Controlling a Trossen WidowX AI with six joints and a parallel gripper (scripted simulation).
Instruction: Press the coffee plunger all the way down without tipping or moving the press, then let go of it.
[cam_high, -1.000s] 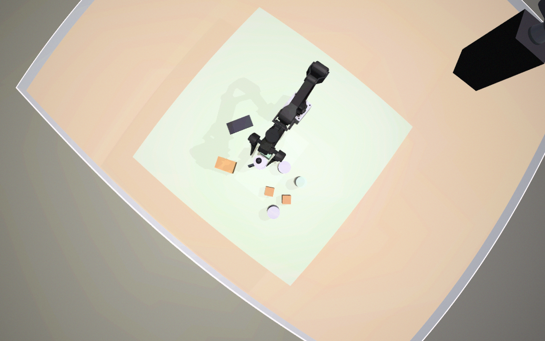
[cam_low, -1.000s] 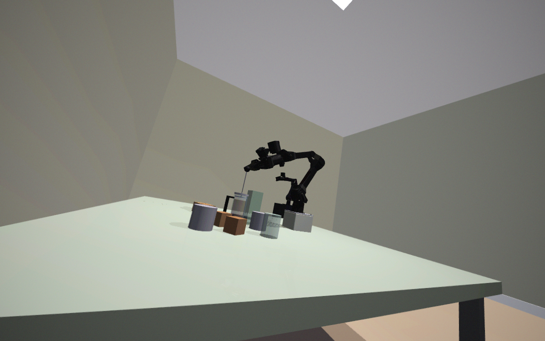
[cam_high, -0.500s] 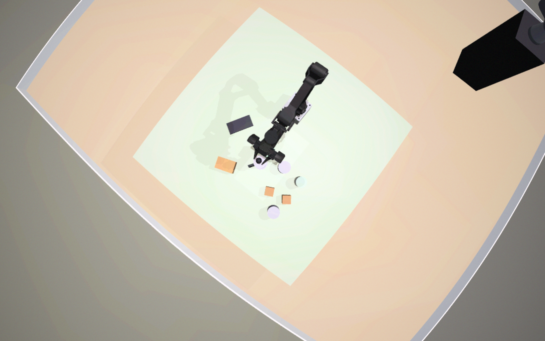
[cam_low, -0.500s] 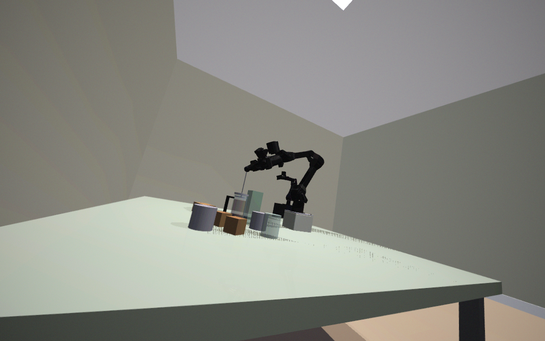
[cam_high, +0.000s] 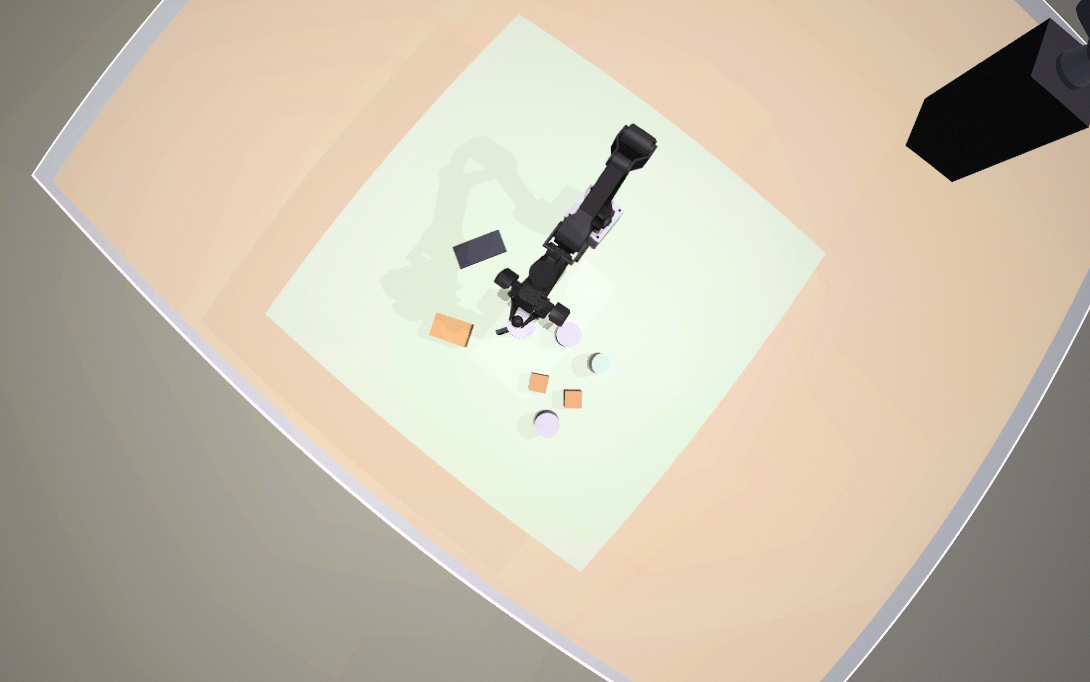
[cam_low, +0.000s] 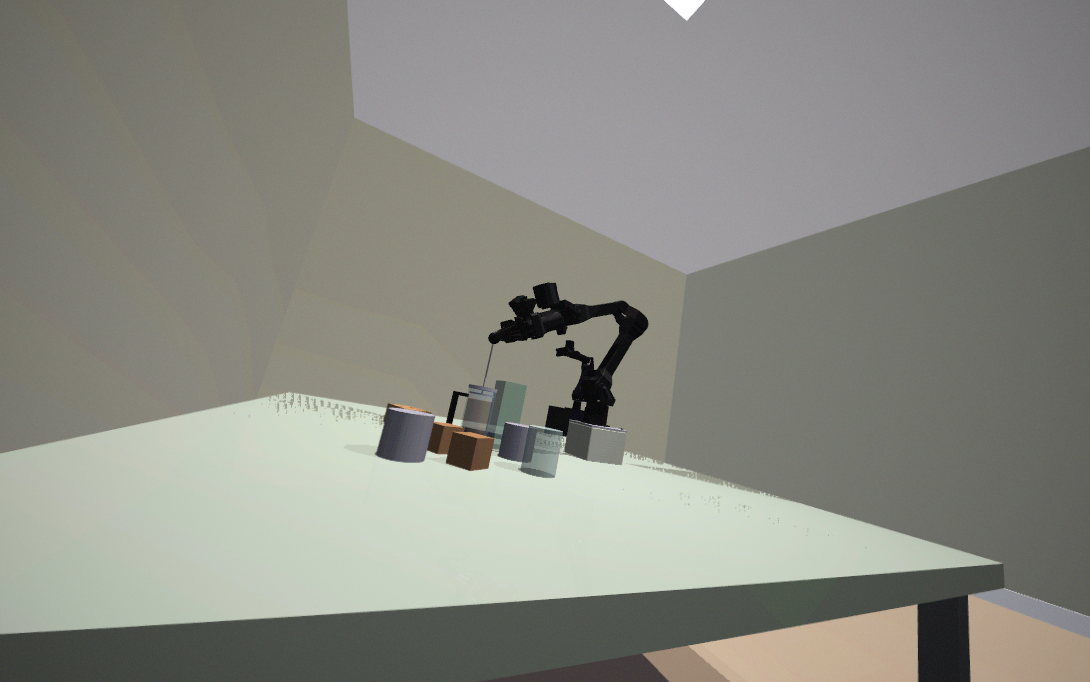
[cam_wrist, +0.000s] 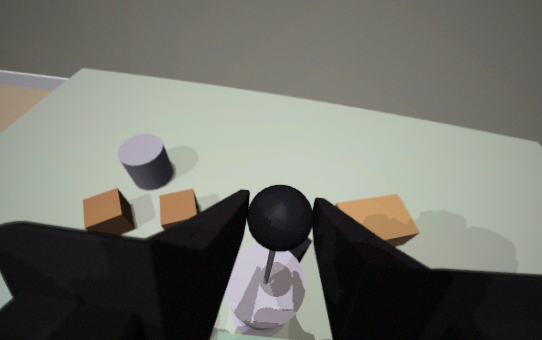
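Now: gripper tip 13 cm above the coffee press, 1 cm to the left of it and 1 cm short of it. Round my gripper tip: tall green block 18 cm below, 8 cm behind, 1 cm to the left; flat orange box 24 cm below, 17 cm to the right, 11 cm ahead.
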